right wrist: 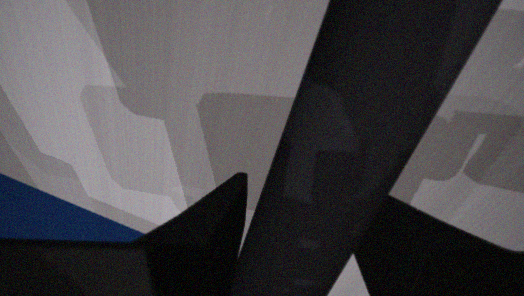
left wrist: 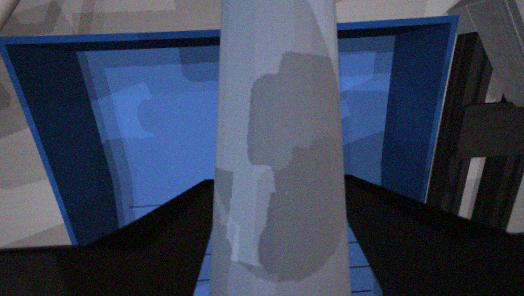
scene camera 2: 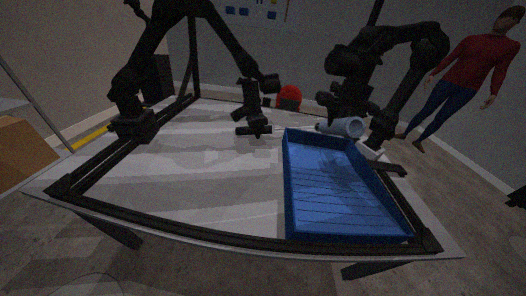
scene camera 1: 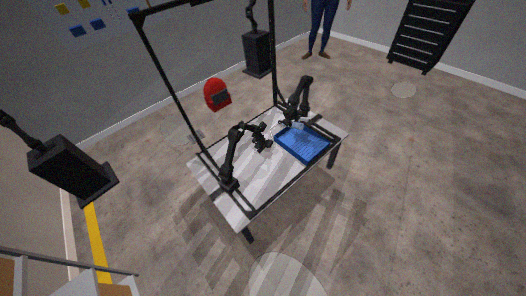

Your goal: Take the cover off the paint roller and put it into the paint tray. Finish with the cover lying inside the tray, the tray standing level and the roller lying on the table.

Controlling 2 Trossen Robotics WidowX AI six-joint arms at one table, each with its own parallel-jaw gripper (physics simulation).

Labels:
blue paint tray: right wrist; left wrist 123, 123; scene camera 2; scene camera 1 305, 145
same spot on blue paint tray: [right wrist: 38, 215] = [scene camera 2: 284, 164]

